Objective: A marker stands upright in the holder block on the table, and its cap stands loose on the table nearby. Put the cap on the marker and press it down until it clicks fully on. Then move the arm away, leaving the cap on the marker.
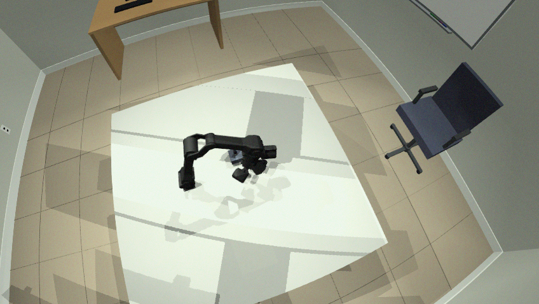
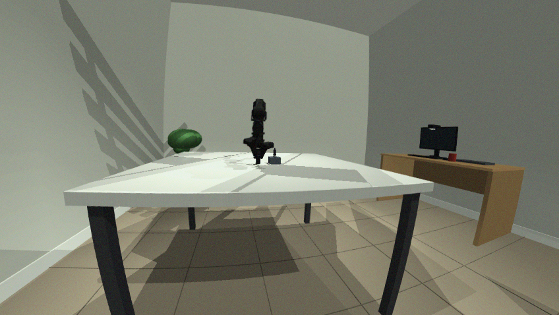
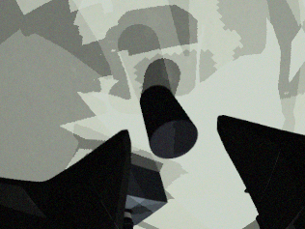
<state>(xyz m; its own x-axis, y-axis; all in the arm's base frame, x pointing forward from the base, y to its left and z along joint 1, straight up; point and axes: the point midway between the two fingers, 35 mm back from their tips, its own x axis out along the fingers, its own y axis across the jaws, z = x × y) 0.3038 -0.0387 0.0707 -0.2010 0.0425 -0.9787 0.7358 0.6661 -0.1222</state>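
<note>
Now: gripper tip 10 mm above the black cap. From my gripper tip the other things lie so: grey holder block 100 mm to the left, 20 mm below, 20 mm behind.
</note>
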